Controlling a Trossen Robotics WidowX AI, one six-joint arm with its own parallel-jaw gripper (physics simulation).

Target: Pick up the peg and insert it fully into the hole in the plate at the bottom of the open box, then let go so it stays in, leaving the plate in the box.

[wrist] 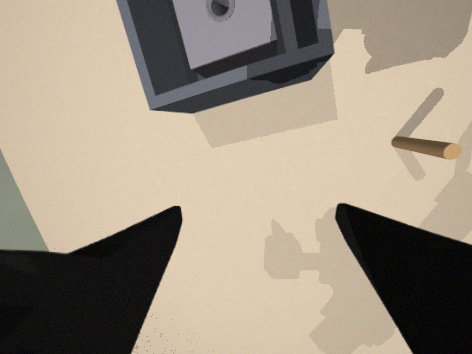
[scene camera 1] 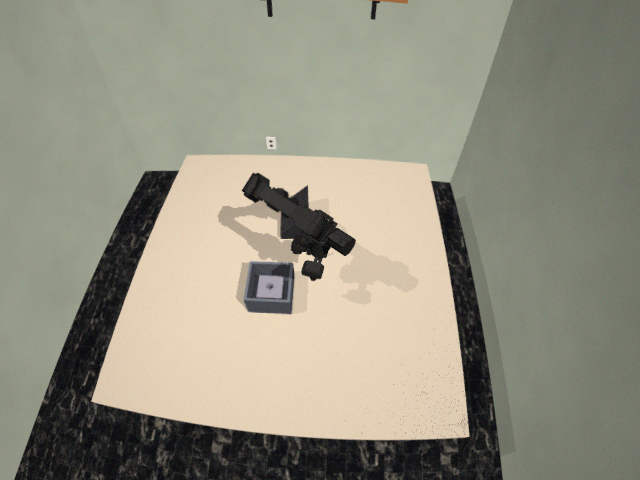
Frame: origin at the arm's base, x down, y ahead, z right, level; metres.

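Seen in the pictures: gripper, fingertip midpoint: (wrist: pixel 258 212).
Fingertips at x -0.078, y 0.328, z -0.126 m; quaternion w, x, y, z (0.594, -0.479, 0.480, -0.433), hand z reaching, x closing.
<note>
A point is followed by its place in that frame.
The light wooden peg (wrist: pixel 424 146) {z -0.126, x 0.030, y 0.175 m} stands upright on the table at the right of the wrist view; it does not show in the scene view, where the arm covers that area. The blue-grey open box (scene camera 1: pixel 269 307) {z 0.028, x 0.036, y 0.427 m} (wrist: pixel 195 104) {z -0.045, x 0.029, y 0.392 m} stands in front of the arm, at the top of the wrist view. The pale plate (scene camera 1: pixel 262 292) {z 0.061, x 0.029, y 0.374 m} (wrist: pixel 230 40) {z 0.005, x 0.029, y 0.343 m} lies at its bottom, and its round hole (scene camera 1: pixel 269 286) {z 0.042, x 0.040, y 0.341 m} (wrist: pixel 219 7) {z 0.045, x 0.046, y 0.351 m} is empty. My gripper (wrist: pixel 258 212) {z -0.126, x -0.078, y 0.328 m} is open and empty, raised above the table. The peg is beyond the right finger, outside the gap.
The arm (scene camera 1: pixel 292 206) {z -0.058, x -0.346, y 0.295 m} reaches over the table (scene camera 1: pixel 217 356) {z 0.191, x 0.087, y 0.615 m} from its dark base plate (scene camera 1: pixel 301 200) {z -0.034, x -0.035, y -0.020 m}, with the forearm just behind and to the right of the box. The box walls stand higher than the plate. Arm shadows fall on the table around the peg.
</note>
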